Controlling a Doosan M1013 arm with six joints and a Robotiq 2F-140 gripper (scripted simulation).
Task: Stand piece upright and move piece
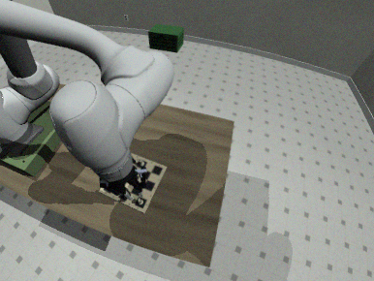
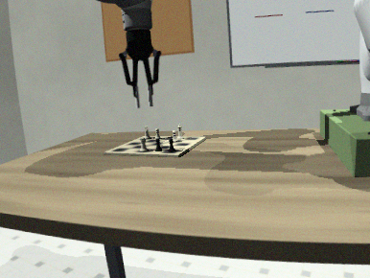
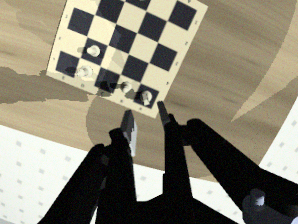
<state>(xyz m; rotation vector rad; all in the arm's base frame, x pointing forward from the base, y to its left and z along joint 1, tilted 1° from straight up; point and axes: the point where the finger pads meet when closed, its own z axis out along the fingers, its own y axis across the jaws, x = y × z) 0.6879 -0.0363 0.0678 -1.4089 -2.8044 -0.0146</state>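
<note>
The small chessboard lies 14 cm below my hand, 8 cm to the left of it and 7 cm behind it.
</note>
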